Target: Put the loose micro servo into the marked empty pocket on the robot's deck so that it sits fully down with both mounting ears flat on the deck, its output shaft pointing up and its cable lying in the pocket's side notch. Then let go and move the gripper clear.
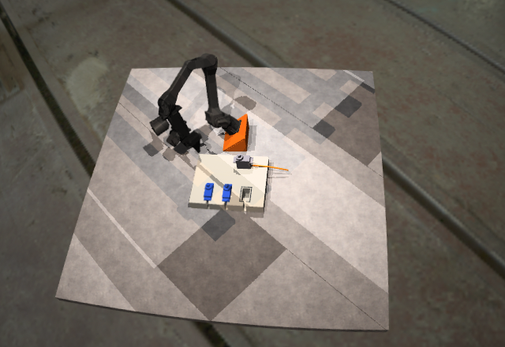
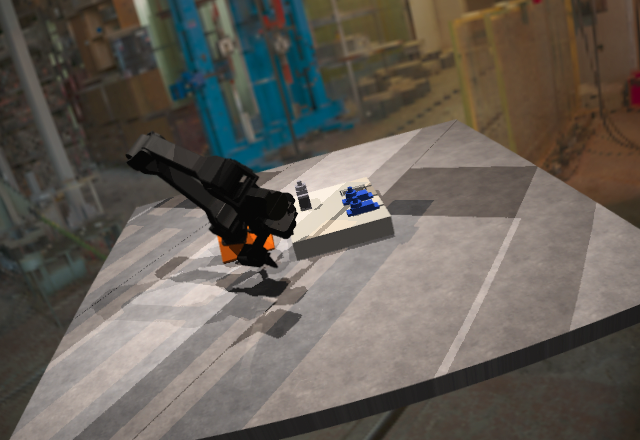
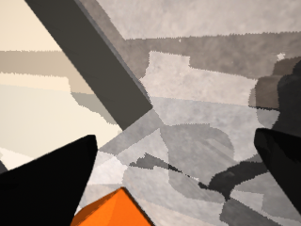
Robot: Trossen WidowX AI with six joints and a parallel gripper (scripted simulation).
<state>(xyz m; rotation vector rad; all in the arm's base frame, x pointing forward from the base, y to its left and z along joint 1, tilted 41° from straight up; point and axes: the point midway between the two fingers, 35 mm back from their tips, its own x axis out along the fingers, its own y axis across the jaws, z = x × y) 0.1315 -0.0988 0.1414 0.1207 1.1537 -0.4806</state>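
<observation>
My gripper tip is now 190 mm to the right of the raised slab, 80 mm short of it and 20 mm above it.
</observation>
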